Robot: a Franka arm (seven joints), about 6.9 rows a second.
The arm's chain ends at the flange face. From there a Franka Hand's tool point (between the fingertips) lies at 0.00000 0.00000 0.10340 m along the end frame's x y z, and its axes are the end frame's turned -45 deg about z.
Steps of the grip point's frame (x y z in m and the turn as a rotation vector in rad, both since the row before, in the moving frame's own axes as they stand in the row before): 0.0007 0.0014 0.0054 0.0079 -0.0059 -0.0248; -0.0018 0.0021 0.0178 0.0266 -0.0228 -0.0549; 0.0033 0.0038 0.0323 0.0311 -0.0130 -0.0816; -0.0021 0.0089 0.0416 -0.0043 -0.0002 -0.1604; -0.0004 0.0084 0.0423 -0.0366 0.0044 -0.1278; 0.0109 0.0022 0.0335 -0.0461 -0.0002 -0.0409; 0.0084 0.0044 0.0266 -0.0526 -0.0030 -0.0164
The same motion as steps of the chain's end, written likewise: 0.0025 0.0006 0.0054 0.0014 -0.0098 -0.0248; 0.0038 0.0029 0.0179 0.0027 -0.0349 -0.0549; 0.0083 0.0015 0.0324 0.0128 -0.0312 -0.0816; 0.0045 0.0075 0.0416 -0.0032 0.0029 -0.1604; 0.0025 0.0041 0.0424 -0.0228 0.0290 -0.1278; 0.0058 -0.0095 0.0336 -0.0327 0.0325 -0.0409; 0.0054 -0.0069 0.0267 -0.0393 0.0351 -0.0164
